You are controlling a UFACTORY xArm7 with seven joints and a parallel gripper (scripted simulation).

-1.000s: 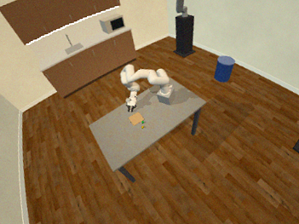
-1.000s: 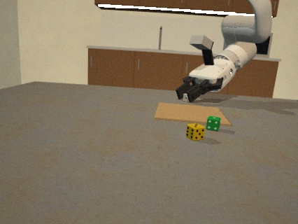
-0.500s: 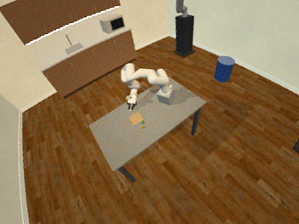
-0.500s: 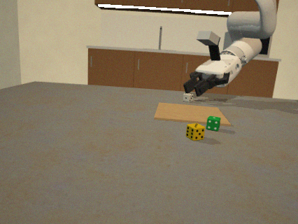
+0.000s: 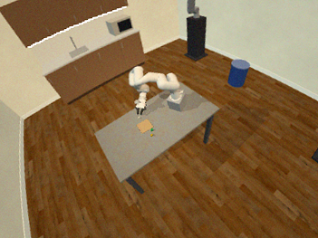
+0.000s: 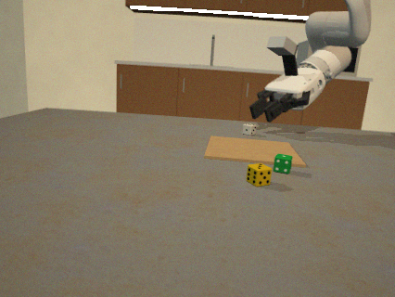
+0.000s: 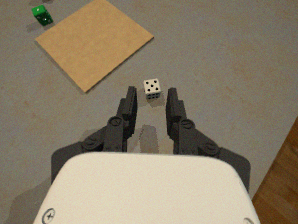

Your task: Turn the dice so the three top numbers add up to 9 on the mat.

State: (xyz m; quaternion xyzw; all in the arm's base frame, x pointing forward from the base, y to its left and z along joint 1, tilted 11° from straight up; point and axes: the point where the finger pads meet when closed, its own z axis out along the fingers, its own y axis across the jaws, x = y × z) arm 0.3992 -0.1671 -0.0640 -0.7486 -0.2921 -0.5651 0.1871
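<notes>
My hand is 4 cm above the white die, 3 cm to the right of it and 3 cm short of it. The rest, counted from my hand: tan mat: 16 cm to the left, 5 cm below, 4 cm ahead; green die: 26 cm to the left, 4 cm below, 1 cm ahead; yellow die: 32 cm to the left, 4 cm below, 4 cm ahead.
</notes>
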